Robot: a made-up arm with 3 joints. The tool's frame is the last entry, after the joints. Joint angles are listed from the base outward. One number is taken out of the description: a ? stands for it. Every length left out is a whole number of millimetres.
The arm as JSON. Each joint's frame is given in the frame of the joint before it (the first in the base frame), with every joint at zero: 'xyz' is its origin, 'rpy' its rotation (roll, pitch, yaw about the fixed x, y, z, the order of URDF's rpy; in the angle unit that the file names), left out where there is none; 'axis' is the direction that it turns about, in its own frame. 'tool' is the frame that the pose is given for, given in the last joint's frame.
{
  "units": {
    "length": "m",
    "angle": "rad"
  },
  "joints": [
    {
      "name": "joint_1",
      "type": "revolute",
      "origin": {
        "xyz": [
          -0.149,
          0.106,
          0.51
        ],
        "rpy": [
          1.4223,
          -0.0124,
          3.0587
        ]
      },
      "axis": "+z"
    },
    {
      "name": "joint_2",
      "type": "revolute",
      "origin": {
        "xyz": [
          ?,
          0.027,
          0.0
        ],
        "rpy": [
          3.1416,
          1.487,
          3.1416
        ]
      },
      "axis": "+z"
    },
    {
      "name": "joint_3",
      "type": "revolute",
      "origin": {
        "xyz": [
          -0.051,
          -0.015,
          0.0
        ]
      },
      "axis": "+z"
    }
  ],
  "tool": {
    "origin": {
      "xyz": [
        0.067,
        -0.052,
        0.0
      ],
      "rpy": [
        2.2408,
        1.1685,
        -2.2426
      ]
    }
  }
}
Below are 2 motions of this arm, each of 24 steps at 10 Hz.
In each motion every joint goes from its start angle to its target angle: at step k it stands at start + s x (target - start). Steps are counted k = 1, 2, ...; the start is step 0. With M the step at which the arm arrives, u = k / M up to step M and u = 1 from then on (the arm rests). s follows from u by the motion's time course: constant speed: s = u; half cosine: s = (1 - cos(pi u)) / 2; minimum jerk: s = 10 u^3 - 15 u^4 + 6 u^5.
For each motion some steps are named. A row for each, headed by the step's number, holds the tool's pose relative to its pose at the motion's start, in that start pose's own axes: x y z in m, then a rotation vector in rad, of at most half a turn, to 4 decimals.
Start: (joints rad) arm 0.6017 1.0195 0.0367
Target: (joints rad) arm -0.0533 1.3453 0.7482
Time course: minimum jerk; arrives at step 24
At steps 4, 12, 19, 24:
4: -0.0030 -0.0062 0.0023 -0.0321 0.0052 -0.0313
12: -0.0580 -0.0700 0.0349 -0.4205 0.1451 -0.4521
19: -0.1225 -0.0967 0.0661 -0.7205 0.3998 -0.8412
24: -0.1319 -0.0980 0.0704 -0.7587 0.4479 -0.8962

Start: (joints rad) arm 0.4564 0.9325 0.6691
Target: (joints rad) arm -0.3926 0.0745 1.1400
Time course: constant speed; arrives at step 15
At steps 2, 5, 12, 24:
2: -0.0116 -0.0181 -0.0051 0.0734 0.0077 -0.0951
5: -0.0328 -0.0430 -0.0136 0.1802 0.0092 -0.2407
12: -0.0986 -0.0852 -0.0361 0.4075 -0.0326 -0.5926
24: -0.1320 -0.0943 -0.0464 0.4925 -0.0693 -0.7478

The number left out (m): -0.188
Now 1 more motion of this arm.
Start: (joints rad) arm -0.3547 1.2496 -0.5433
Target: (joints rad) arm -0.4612 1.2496 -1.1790
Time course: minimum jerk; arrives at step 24
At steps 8, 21, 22, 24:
8: 0.0034 0.0050 -0.0035 0.1208 -0.0547 0.0149
21: 0.0174 0.0279 -0.0040 0.5555 -0.2735 0.0865
22: 0.0176 0.0282 -0.0038 0.5616 -0.2767 0.0877
24: 0.0177 0.0284 -0.0038 0.5644 -0.2782 0.0883

